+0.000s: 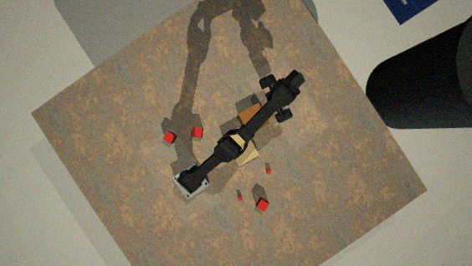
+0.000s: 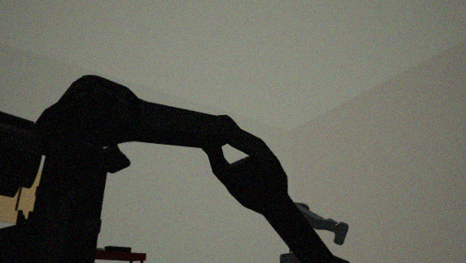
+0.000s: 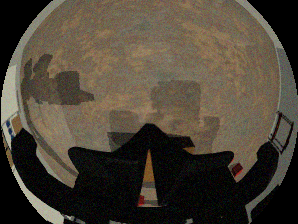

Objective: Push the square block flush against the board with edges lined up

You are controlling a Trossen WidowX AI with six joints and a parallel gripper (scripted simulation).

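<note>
The orange square block is 110 mm behind my gripper tip, 20 mm to the right of it and 40 mm below it. The rest, counted from my gripper tip: tan board: 210 mm behind, 90 mm to the right, 40 mm below.
</note>
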